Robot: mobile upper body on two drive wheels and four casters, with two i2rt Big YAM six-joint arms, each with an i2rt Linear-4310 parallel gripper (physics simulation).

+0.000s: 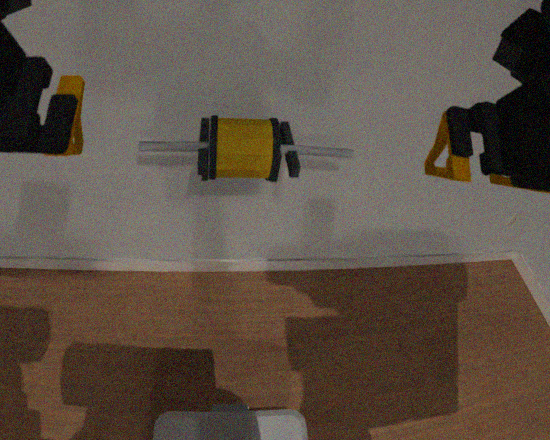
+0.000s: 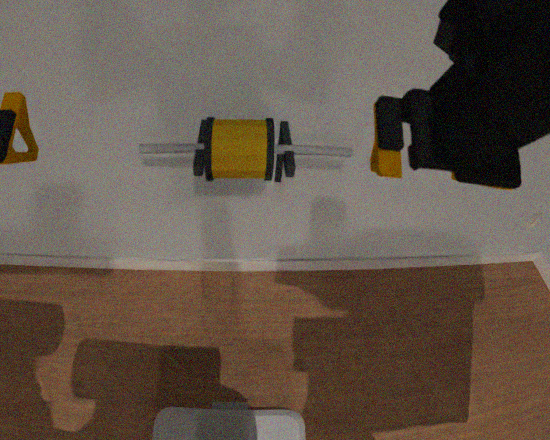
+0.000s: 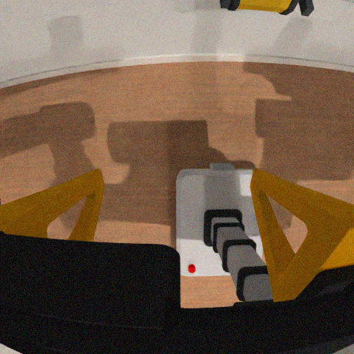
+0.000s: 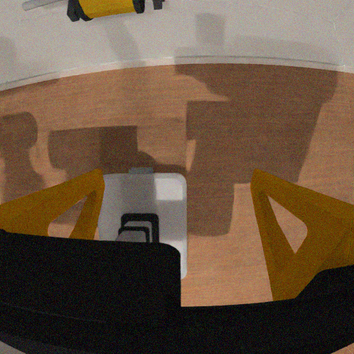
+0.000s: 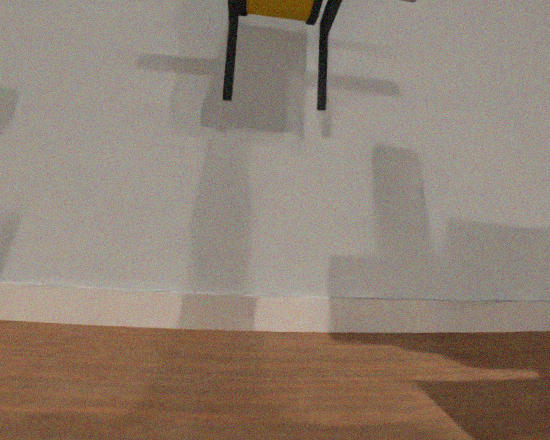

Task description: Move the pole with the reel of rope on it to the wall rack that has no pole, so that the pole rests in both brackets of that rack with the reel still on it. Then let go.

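Frame: origin at the left arm's base, x ahead, y left, z up, level; metres.
Seen in the pictures: left gripper, fingertip midpoint: (image 1: 36, 146); right gripper, fingertip midpoint: (image 1: 460, 173) (image 2: 414, 169).
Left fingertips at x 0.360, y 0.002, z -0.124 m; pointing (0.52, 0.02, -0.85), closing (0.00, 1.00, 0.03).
A point is followed by its place in that frame.
The yellow reel of rope (image 1: 245, 148) {x 0.862, y -0.246, z -0.486 m} (image 2: 239, 148) {x 0.863, y -0.246, z -0.485 m} (image 3: 265, 5) (image 4: 111, 7) (image 5: 280, 8) {x 0.938, y -0.246, z -0.629 m} is on the grey pole (image 1: 170, 146) {x 0.913, y -0.029, z -0.526 m} (image 2: 170, 148) {x 0.913, y -0.035, z -0.527 m} (image 4: 37, 4), between a left black wall bracket (image 1: 204, 170) {x 0.834, y -0.136, z -0.548 m} (image 2: 198, 167) {x 0.835, y -0.132, z -0.534 m} (image 5: 230, 60) {x 1.075, y -0.121, z -0.683 m} and a right one (image 1: 292, 160) {x 0.872, y -0.386, z -0.526 m} (image 2: 289, 162) {x 0.862, y -0.389, z -0.526 m} (image 5: 322, 75) {x 1.084, y -0.385, z -0.696 m}. The pole lies level across both, its ends sticking out. My left gripper (image 1: 70, 120) (image 2: 20, 135) (image 3: 176, 177) is open and empty, left of the pole. My right gripper (image 1: 480, 180) {x 0.357, y -0.451, z -0.126 m} (image 2: 435, 175) {x 0.357, y -0.451, z -0.126 m} (image 4: 177, 177) is open and empty, right of the pole. The rack without a pole does not show.
The grey wall (image 1: 350, 220) {x 1.101, y -0.778, z -1.025 m} (image 5: 125, 200) {x 1.070, y 0.119, z -1.096 m} meets the wooden floor (image 1: 240, 300) {x 0.900, y -0.290, z -1.410 m} (image 5: 150, 375) {x 0.812, y -0.063, z -1.410 m} at a pale baseboard (image 1: 150, 265) {x 1.055, y 0.164, z -1.357 m} (image 5: 290, 314) {x 1.072, y -0.323, z -1.366 m}. A wall corner shows at the right. My white base (image 1: 282, 425) {x 0.262, y -0.398, z -1.150 m} (image 2: 280, 425) {x 0.263, y -0.399, z -1.150 m} is at the bottom. Shadows lie on wall and floor.
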